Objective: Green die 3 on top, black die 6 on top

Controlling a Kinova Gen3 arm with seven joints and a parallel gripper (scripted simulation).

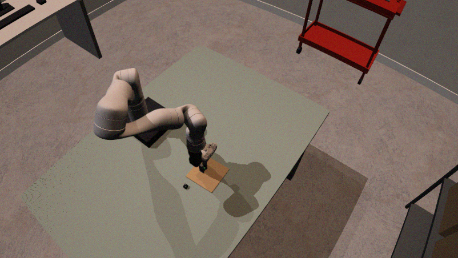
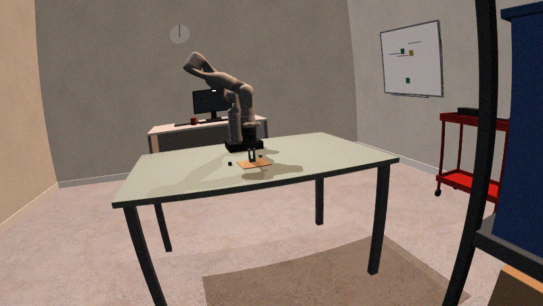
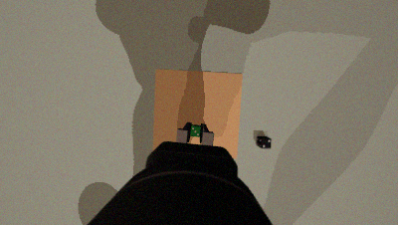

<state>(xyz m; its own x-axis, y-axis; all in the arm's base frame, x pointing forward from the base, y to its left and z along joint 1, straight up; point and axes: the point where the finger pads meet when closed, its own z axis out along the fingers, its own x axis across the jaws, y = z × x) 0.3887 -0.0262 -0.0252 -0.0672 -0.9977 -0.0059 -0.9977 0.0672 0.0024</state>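
My hand is 1 cm above the green die. From my hand the other things lie so: white die 8 cm behind, 7 cm to the left, 2 cm below; then black die 11 cm to the right, 2 cm below, 2 cm behind; then orange mat 2 cm below, 2 cm ahead.
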